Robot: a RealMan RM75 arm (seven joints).
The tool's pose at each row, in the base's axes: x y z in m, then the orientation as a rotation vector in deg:
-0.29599, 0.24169, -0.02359, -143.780, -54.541, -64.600
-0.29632, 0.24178, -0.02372, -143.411, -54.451, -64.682
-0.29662, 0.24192, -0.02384, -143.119, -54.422, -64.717
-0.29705, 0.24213, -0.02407, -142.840, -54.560, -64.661
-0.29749, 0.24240, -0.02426, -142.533, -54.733, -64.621
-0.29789, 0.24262, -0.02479, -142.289, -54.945, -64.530
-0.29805, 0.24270, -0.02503, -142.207, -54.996, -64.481
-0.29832, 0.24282, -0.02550, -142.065, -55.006, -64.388
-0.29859, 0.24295, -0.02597, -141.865, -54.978, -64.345
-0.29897, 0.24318, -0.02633, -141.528, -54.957, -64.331
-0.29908, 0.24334, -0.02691, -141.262, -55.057, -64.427
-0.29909, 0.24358, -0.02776, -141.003, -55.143, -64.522
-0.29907, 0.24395, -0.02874, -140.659, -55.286, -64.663
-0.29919, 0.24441, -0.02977, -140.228, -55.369, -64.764
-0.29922, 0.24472, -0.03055, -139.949, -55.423, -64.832
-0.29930, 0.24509, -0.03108, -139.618, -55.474, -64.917
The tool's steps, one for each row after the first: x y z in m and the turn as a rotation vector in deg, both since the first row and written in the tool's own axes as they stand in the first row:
-0.00022, -0.00029, -0.00006, 0.238, 0.247, 0.077
-0.00039, -0.00059, -0.00010, 0.442, 0.422, 0.114
-0.00067, -0.00104, -0.00010, 0.685, 0.517, 0.053
-0.00090, -0.00154, -0.00011, 0.940, 0.628, -0.035
-0.00138, -0.00200, 0.00012, 1.175, 0.675, -0.144
-0.00160, -0.00217, 0.00022, 1.263, 0.686, -0.163
-0.00202, -0.00247, 0.00044, 1.421, 0.715, -0.139
-0.00244, -0.00276, 0.00066, 1.596, 0.805, -0.094
-0.00278, -0.00320, 0.00078, 1.860, 0.979, -0.049
-0.00319, -0.00343, 0.00118, 2.012, 1.146, -0.120
-0.00370, -0.00366, 0.00186, 2.158, 1.311, -0.181
-0.00424, -0.00398, 0.00270, 2.343, 1.533, -0.287
-0.00484, -0.00447, 0.00353, 2.616, 1.792, -0.336
-0.00528, -0.00476, 0.00418, 2.791, 1.962, -0.368
-0.00554, -0.00512, 0.00466, 2.996, 2.167, -0.399

